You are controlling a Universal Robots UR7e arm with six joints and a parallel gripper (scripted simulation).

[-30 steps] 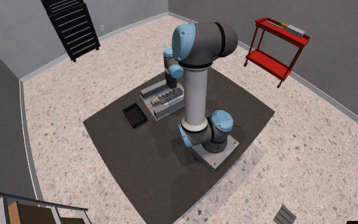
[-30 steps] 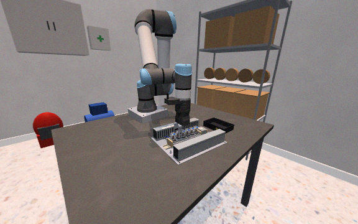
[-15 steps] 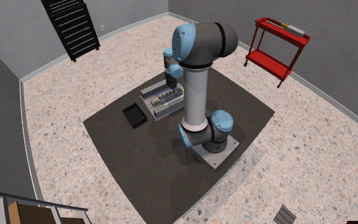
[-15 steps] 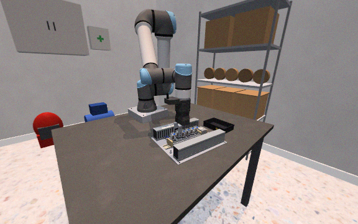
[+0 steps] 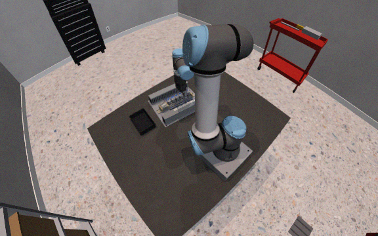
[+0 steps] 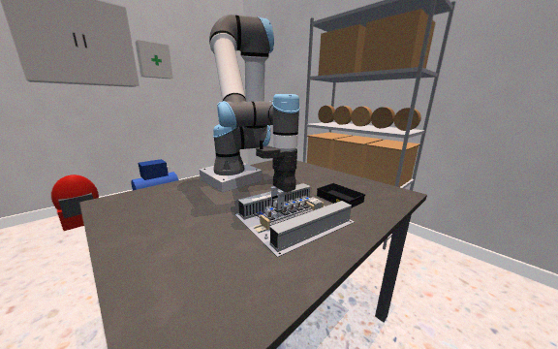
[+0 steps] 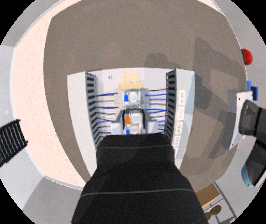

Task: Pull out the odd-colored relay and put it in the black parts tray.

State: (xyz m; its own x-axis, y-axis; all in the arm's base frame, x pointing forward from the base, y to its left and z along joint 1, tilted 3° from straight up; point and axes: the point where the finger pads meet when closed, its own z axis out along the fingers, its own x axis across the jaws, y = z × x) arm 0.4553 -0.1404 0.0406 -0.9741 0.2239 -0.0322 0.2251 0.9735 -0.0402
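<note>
Right now my hand is 33 cm to the right of the black parts tray, 6 cm short of it and 6 cm above it. Round my hand: relay panel (6 cm to the left, 5 cm below, 2 cm ahead); relay (1 cm below).
</note>
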